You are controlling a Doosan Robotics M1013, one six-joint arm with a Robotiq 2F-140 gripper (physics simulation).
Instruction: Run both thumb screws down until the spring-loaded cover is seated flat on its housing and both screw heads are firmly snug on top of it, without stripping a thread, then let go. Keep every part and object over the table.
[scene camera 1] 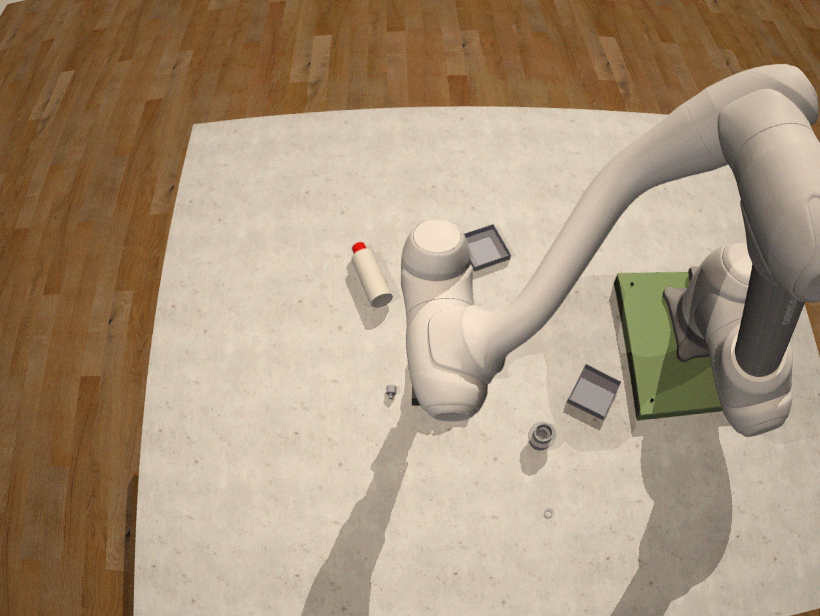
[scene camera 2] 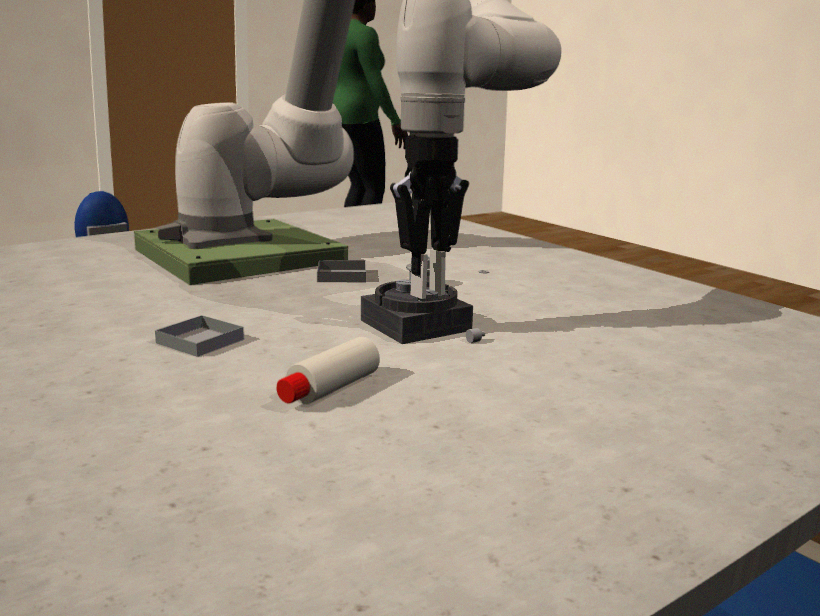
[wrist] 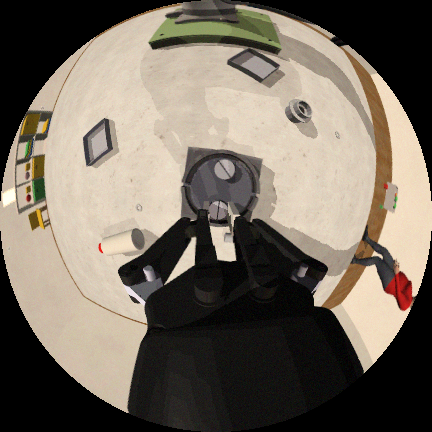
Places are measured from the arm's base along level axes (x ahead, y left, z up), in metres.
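Pixels of known places: gripper, fingertip midpoint: [scene camera 2: 427, 294] [wrist: 217, 209]; arm's base at its link origin: [scene camera 1: 703, 322] [scene camera 2: 216, 237].
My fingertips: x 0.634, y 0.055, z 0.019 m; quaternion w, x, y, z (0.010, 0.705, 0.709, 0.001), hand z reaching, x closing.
For each thing: its middle in the pictures, then the offset to it from my fingertips.
- black square housing at the middle of its body: [scene camera 2: 415, 308] [wrist: 219, 186] dx -0.032, dy +0.003, dz -0.030 m
- round dark grey cover at the middle of its body: [scene camera 2: 416, 301] [wrist: 220, 187] dx -0.032, dy +0.003, dz -0.019 m
- far screw at the middle of its body: [scene camera 2: 405, 292] [wrist: 223, 168] dx -0.063, dy +0.006, dz -0.013 m
- small grey screw-like part at the middle of its body: [scene camera 2: 476, 334] [scene camera 1: 391, 392] dx +0.076, dy +0.032, dz -0.048 m
- cream bottle at the middle of its body: [scene camera 2: 327, 372] [scene camera 1: 369, 272] [wrist: 117, 243] dx +0.106, dy -0.243, dz -0.033 m
- grey round fitting at the middle of its body: [scene camera 2: 421, 271] [scene camera 1: 541, 436] [wrist: 298, 110] dx -0.213, dy +0.159, dz -0.033 m
The black square housing [scene camera 2: 401, 321] [wrist: 191, 159] stands on the table, mostly hidden under the arm in scene camera 1. The round dark grey cover [wrist: 222, 190] lies inside its ring. Two slotted thumb screws stand in the cover: the far screw [wrist: 224, 169] [scene camera 2: 402, 286], towards the robot base, is free of the fingers; the near screw [wrist: 218, 210] is between the fingertips. My gripper [wrist: 217, 209] [scene camera 2: 429, 286] points straight down and is shut on the near screw. The fingers hide part of that screw. How flat the cover sits cannot be told.
A small grey screw-like part [scene camera 1: 391, 389] [scene camera 2: 473, 335] lies beside the housing. A cream bottle [scene camera 1: 372, 278] [scene camera 2: 344, 366] [wrist: 122, 242] lies on its side. Two shallow trays [scene camera 1: 493, 260] [scene camera 1: 584, 404], a grey round fitting [scene camera 1: 542, 435] [wrist: 300, 111] and the green base plate [scene camera 1: 643, 318] also stand there.
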